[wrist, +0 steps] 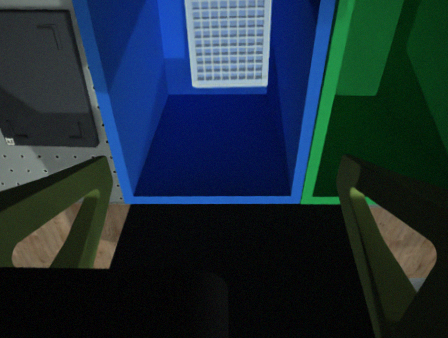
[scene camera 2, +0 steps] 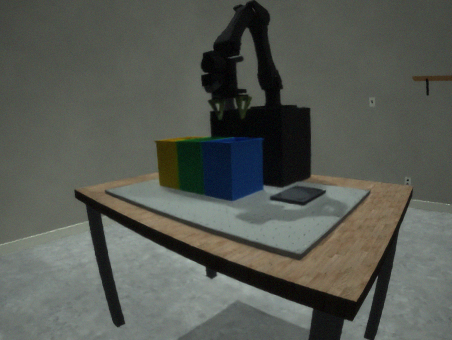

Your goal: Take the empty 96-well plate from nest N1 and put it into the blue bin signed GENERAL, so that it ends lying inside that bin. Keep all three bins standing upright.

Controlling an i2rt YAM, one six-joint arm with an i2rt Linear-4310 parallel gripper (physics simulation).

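Frame: origin at the arm's base, x right, y ahead, z up, level; metres.
Seen in the pictures: gripper, fingertip midpoint: (wrist: 224, 168) (scene camera 2: 230, 119); arm's base at its link origin: (scene camera 2: 273, 108).
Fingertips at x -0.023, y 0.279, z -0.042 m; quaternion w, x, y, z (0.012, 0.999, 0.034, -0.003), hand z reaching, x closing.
Pixels of each thing's top centre, then the offset from my fingertips to it. Level surfaces: height alone.
- clear 96-well plate at its top centre: (wrist: 228, 29) dx +0.003, dy -0.001, dz -0.231 m
- blue bin at its top centre: (wrist: 206, 88) (scene camera 2: 233, 139) dx -0.011, dy +0.005, dz -0.068 m
- dark grey nest at its top centre: (wrist: 30, 88) (scene camera 2: 299, 191) dx -0.218, dy -0.077, dz -0.233 m
- green bin at its top centre: (wrist: 432, 91) (scene camera 2: 205, 139) dx +0.121, dy +0.013, dz -0.068 m
- yellow bin at its top centre: (scene camera 2: 182, 138) dx +0.251, dy +0.021, dz -0.068 m
- grey perforated board at its surface level: dz -0.248 m
- wooden table at its surface level: dz -0.261 m
The clear 96-well plate (wrist: 230, 45) is inside the blue bin (scene camera 2: 245, 170) (wrist: 215, 200), wells facing the wrist camera. Its far end is cut off by the frame edge, and whether it lies fully flat cannot be told. The bin walls hide it in the scene view. My gripper (scene camera 2: 231, 118) (wrist: 224, 168) is open and empty, above the bins, with its fingers wide apart. The dark grey nest (scene camera 2: 298, 195) (wrist: 45, 80) holds no plate. The GENERAL sign does not show.
The green bin (scene camera 2: 190, 167) (wrist: 324, 125) stands against the blue one, and the yellow bin (scene camera 2: 167, 165) stands beyond it. All three are upright on the grey perforated board (scene camera 2: 280, 235). The black pedestal (scene camera 2: 295, 145) of the arm stands behind them on the wooden table (scene camera 2: 345, 265).
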